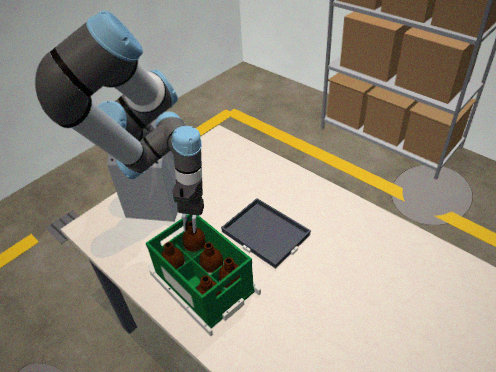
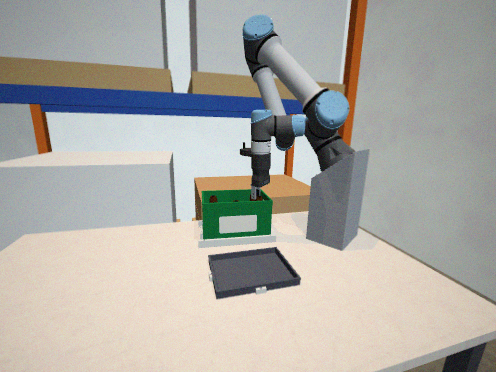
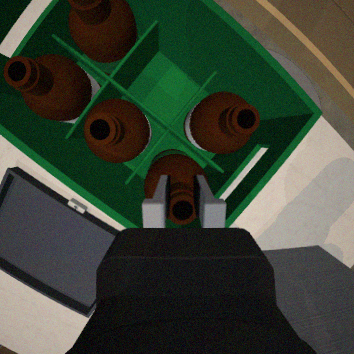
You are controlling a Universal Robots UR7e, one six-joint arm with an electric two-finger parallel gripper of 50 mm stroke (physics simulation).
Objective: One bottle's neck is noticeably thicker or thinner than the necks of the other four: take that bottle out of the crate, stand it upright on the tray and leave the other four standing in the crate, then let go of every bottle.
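Places are measured from the arm's base along level axes (x ahead, y left, z up), in centimetres.
Pixels of known places: gripper, fingertip midpoint: (image 1: 190,229) (image 2: 255,197) (image 3: 181,187); arm's base at its link origin: (image 2: 339,164).
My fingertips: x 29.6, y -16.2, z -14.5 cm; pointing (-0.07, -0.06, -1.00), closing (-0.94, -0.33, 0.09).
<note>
For each thing: its top centre in the pictures, then the offset to it from my fingertips. "spot": a spot on its surface instead.
- green crate at its top centre: (image 3: 129,85) (image 1: 197,250) (image 2: 235,195) dx +6.4, dy -6.2, dz +0.3 cm
- bottle at its top centre: (image 3: 183,208) (image 1: 190,224) dx -0.5, dy +1.4, dz +0.9 cm
- dark tray at a spot on its surface: (image 3: 45,245) (image 2: 247,273) (image 1: 270,233) spot: dx +16.9, dy +21.8, dz -16.7 cm
- crate compartment at a spot on its surface: (image 3: 167,82) spot: dx +4.5, dy -11.6, dz -16.4 cm
The green crate (image 1: 231,302) (image 2: 210,221) (image 3: 195,42) holds five brown bottles standing in its compartments. My gripper (image 1: 190,229) (image 2: 256,195) (image 3: 181,187) points down and is shut on the neck of the bottle (image 1: 194,241) (image 3: 172,167) in the crate's corner nearest the robot base and the tray. That bottle is upright, its body inside the crate, its shoulder perhaps a little higher than the others. The other bottles (image 1: 173,257) (image 1: 210,260) (image 1: 228,272) (image 1: 206,287) stand apart from the fingers. The dark tray (image 1: 265,232) (image 2: 252,272) (image 3: 45,245) bears no bottle.
One crate compartment (image 1: 191,274) (image 3: 167,82) is empty, beside the held bottle's row. Thin green dividers and the crate walls surround the held bottle. Low light strips (image 1: 181,301) (image 2: 236,242) lie along the crate's base. The grey robot pedestal (image 1: 145,195) (image 2: 332,205) stands behind the crate.
</note>
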